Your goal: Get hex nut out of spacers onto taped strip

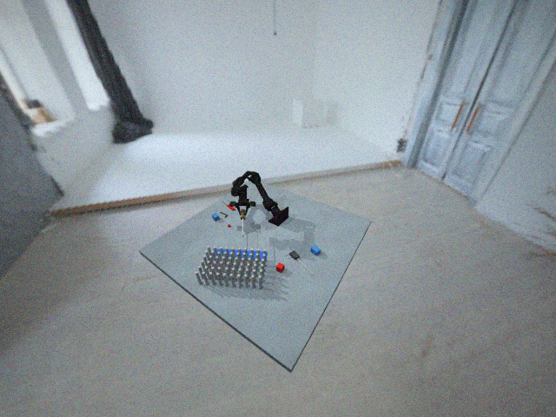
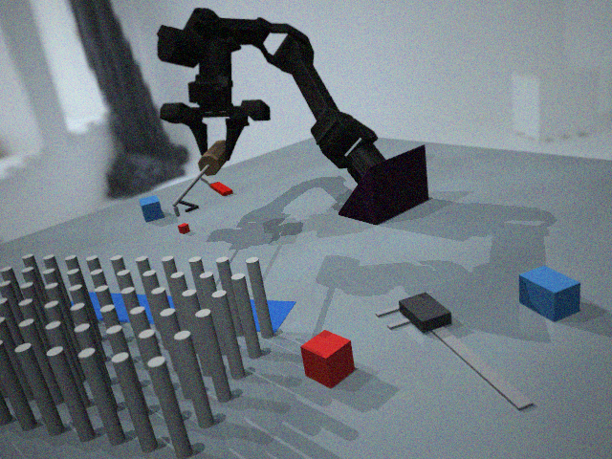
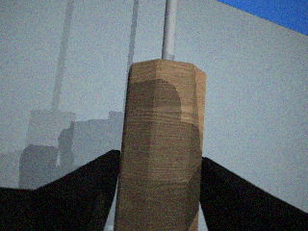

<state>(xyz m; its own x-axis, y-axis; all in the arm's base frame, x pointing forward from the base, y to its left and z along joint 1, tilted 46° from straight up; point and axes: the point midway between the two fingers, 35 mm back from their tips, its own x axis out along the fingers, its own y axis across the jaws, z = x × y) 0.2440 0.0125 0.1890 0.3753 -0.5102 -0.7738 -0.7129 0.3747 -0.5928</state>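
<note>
Right now my gripper tip is 4 cm short of the small red cube, 14 cm to the left of it and 15 cm above it. The rest, counted from my gripper tip: red-handled tool: 15 cm behind, 38 cm to the right, 15 cm below; then L-shaped piece: 4 cm behind, 28 cm to the right, 16 cm below; then blue taped strip: 19 cm ahead, 15 cm to the left, 16 cm below.
</note>
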